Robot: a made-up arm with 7 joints.
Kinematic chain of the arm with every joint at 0, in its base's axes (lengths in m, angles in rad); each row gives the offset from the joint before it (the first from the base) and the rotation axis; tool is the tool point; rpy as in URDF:
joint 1: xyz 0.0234 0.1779 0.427 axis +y
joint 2: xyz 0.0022 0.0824 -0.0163 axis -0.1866 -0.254 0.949
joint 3: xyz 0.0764 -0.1 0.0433 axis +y
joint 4: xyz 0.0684 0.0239 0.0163 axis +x
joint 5: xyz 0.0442 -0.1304 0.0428 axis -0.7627 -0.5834 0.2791
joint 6: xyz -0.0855 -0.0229 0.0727 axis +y
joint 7: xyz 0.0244 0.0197 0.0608 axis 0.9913 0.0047 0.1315
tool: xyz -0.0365 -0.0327 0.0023 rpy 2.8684 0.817 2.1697
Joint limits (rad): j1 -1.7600..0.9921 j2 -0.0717..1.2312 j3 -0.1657..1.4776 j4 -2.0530..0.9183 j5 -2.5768..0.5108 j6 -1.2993..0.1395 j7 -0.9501..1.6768
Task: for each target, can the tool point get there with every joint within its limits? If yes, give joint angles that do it. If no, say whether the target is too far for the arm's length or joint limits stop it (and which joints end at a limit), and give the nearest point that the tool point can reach.
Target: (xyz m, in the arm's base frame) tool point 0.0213 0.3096 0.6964
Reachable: yes | joints -1.1660 0.0668 1.1843 -1.4040 0.1895 -0.4673 0.8452
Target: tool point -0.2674 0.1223 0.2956
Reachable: no: joint limits stop it (at a limit: joint 1, joint 2, joint 3, joint 7) | nearest point -0.2393 0.1294 0.3791 | short by 0.088 m
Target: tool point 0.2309 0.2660 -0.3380
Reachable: no: too far | nearest point 0.2280 0.2325 0.0467 | short by 0.386 m
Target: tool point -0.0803 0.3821 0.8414
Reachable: yes | joints -0.7580 1.0934 0.2984 -0.6956 -1.5502 -0.0254 -0.7359
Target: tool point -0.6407 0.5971 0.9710
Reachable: no: too far | nearest point -0.3067 0.4295 0.7031 | short by 0.460 m
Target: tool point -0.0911 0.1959 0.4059
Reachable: no: joint limits stop it (at a limit: joint 2, joint 3, joint 5, joint 7) | nearest point -0.1394 0.2531 0.3970 | short by 0.075 m
